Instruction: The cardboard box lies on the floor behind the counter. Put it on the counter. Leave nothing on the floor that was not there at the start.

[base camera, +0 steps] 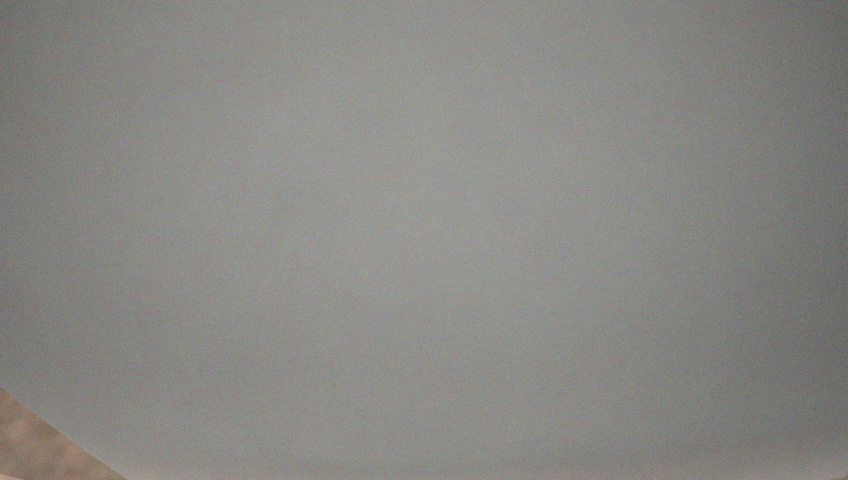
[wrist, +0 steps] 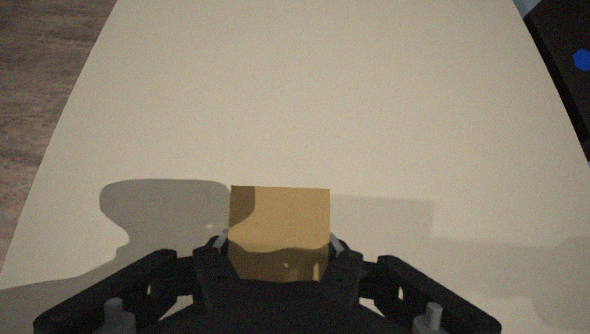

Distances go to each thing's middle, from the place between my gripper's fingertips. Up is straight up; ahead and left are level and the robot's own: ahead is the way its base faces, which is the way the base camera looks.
Right now the tan cardboard box (wrist: 279, 234) is 1 cm behind my hand.
